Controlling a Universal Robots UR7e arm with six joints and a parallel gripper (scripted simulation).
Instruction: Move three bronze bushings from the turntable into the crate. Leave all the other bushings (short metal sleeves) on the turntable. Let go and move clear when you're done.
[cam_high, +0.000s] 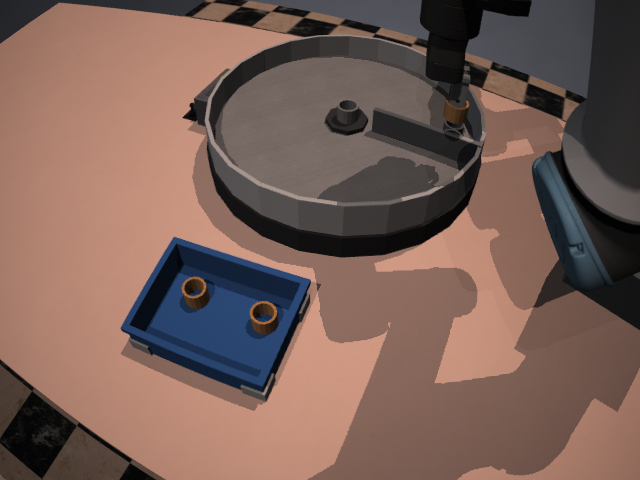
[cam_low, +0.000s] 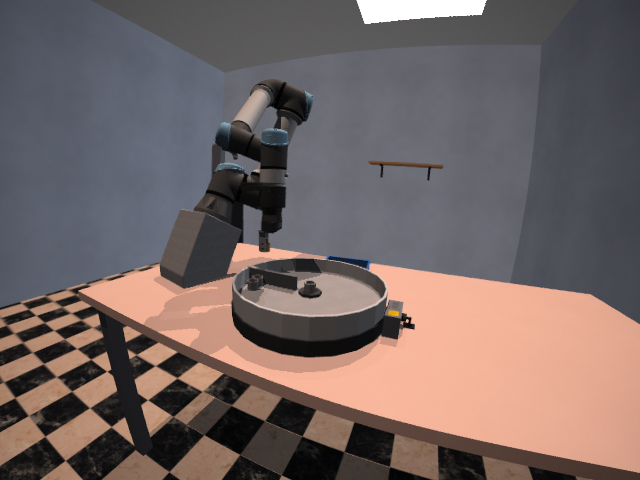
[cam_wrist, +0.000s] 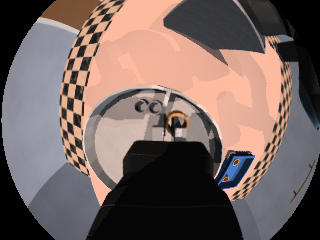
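Now: the blue crate 11 cm ahead of my hand, 37 cm to the left of it and 14 cm below it. Round my hand: grey turntable: 16 cm ahead, 2 cm to the left, 12 cm below.
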